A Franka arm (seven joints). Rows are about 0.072 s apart.
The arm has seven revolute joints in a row. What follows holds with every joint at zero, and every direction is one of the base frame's. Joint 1 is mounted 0.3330 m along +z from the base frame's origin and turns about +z. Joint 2 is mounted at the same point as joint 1 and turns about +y. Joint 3 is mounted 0.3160 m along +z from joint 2 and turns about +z. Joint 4 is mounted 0.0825 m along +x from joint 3 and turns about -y. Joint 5 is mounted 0.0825 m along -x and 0.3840 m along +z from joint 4 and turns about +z. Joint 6 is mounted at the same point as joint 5 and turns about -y. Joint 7 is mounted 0.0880 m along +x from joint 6 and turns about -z. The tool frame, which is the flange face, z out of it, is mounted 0.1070 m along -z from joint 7; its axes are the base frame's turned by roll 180.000, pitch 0.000 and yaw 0.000 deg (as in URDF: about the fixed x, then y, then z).
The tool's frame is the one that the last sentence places.
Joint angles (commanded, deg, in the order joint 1, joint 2, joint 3, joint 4, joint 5, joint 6, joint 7), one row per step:
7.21 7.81 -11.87 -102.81 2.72 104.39 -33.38
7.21 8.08 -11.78 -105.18 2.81 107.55 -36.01
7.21 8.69 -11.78 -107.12 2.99 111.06 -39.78
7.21 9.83 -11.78 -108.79 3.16 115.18 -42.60
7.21 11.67 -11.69 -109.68 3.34 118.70 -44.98
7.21 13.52 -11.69 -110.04 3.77 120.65 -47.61
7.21 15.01 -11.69 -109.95 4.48 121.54 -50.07
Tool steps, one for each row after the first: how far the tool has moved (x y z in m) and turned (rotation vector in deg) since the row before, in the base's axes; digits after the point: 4 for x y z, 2 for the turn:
-0.0005 0.0004 -0.0177 0.20 -0.59 2.55
0.0014 -0.0003 -0.0170 0.22 -1.06 3.57
0.0035 -0.0005 -0.0192 -0.10 -1.38 2.62
0.0054 0.0006 -0.0208 -0.24 -0.84 2.30
0.0037 0.0001 -0.0190 0.06 0.18 2.37
0.0029 0.0005 -0.0134 0.41 0.40 2.06

